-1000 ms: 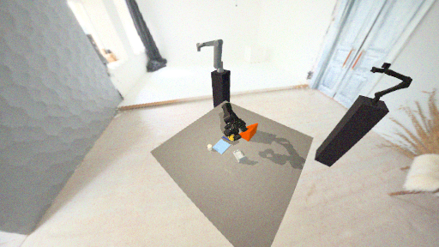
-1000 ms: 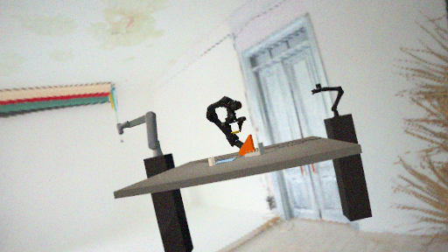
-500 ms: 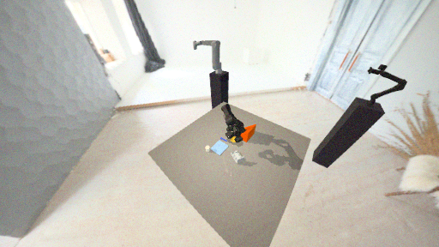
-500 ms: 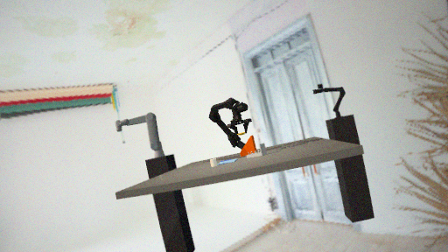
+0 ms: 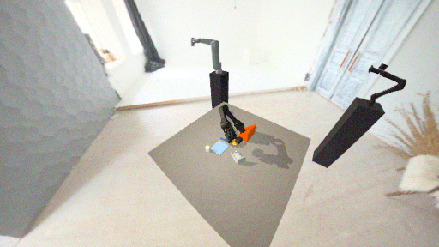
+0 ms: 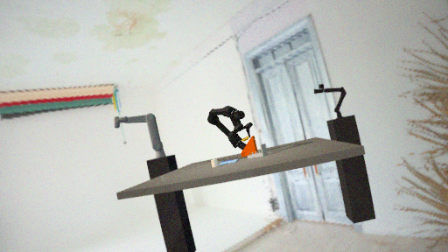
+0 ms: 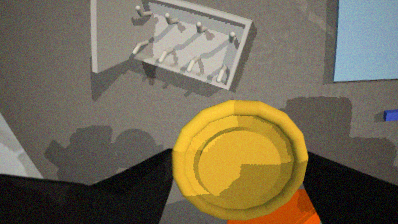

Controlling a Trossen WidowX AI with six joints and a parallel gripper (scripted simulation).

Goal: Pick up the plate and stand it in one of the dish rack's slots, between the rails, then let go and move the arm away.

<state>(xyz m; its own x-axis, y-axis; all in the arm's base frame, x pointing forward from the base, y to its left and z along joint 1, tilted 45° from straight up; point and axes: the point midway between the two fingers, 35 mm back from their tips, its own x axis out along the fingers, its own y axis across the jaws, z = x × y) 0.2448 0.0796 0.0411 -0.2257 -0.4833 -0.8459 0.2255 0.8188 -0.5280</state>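
The dish rack is 60 mm ahead of my gripper tip, 60 mm to the left of it and 110 mm below it. Also, from my gripper tip: yellow plate: 10 mm above; then light-blue mat: 60 mm ahead, 150 mm to the right, 130 mm below; then cream round object: 160 mm ahead, 230 mm to the right, 110 mm below.
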